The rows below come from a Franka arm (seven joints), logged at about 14 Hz.
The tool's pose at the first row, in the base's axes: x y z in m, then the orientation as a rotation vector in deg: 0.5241, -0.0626, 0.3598, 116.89, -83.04, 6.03
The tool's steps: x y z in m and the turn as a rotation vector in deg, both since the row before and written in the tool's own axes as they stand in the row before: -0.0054, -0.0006, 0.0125, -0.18, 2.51, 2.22; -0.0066, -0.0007, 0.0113, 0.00, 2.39, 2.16; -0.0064, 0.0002, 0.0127, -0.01, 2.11, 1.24; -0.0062, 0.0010, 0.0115, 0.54, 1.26, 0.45; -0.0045, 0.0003, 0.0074, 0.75, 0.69, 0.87; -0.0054, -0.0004, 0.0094, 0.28, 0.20, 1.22; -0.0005, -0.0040, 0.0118, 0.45, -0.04, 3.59
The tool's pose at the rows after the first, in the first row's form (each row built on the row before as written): 0.5190, -0.0646, 0.3473, 114.33, -83.73, 9.32; 0.5141, -0.0655, 0.3352, 111.95, -84.41, 12.56; 0.5085, -0.0681, 0.3224, 110.27, -84.29, 15.08; 0.5027, -0.0707, 0.3109, 109.88, -83.99, 16.87; 0.4993, -0.0721, 0.3031, 109.59, -84.49, 18.49; 0.4960, -0.0741, 0.2930, 108.89, -85.61, 19.45; 0.4972, -0.0810, 0.2827, 106.74, -89.24, 21.41
